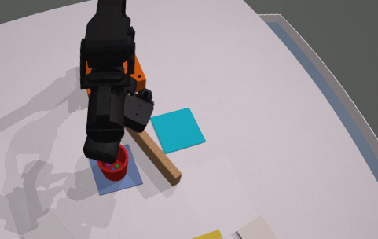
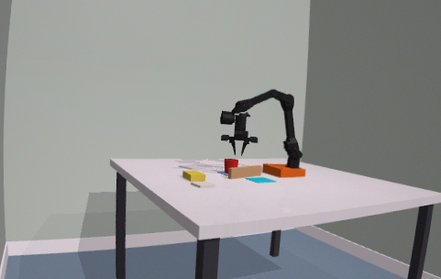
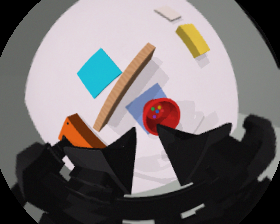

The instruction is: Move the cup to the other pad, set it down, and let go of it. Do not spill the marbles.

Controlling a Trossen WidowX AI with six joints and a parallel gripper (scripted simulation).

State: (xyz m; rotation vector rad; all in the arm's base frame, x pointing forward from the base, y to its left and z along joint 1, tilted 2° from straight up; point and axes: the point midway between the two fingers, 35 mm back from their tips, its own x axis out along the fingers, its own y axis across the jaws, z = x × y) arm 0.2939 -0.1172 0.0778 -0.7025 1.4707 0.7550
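My gripper tip is now 3 cm short of the red cup, 2 cm to the left of it and 6 cm above it. Round my gripper tip: yellow block: 29 cm ahead, 6 cm to the left, 8 cm below; wooden bar: 1 cm ahead, 8 cm to the left, 8 cm below; blue pad: 2 cm ahead, 2 cm to the right, 11 cm below.
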